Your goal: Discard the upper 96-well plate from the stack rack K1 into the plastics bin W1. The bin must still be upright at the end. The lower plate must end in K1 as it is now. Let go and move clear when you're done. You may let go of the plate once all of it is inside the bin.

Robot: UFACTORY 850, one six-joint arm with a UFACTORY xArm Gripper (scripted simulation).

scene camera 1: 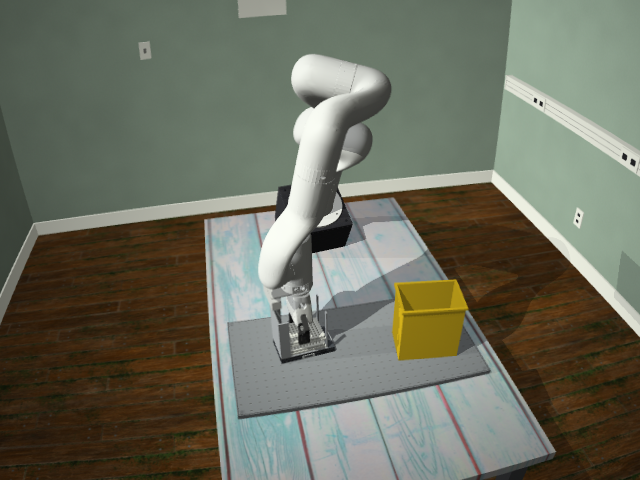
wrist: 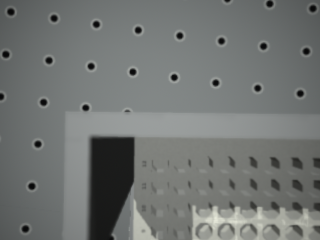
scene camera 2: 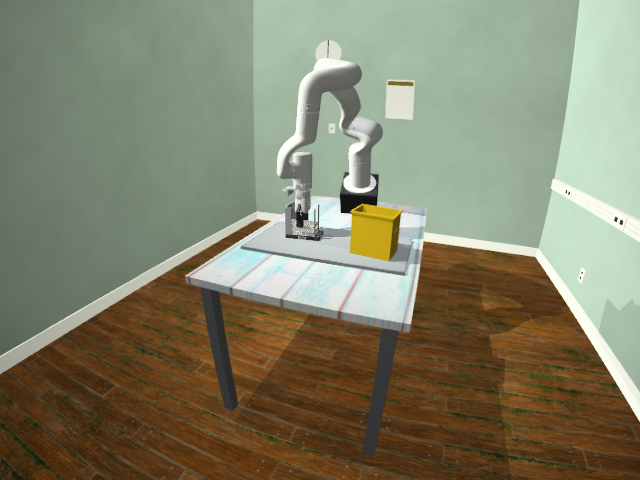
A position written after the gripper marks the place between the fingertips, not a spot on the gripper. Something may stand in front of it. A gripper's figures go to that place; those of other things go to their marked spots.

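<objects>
The gripper (scene camera 1: 299, 332) is 1.52 m from the lens, and a yellow plastics bin (scene camera 1: 433, 333) is 1.48 m from the lens.
</objects>
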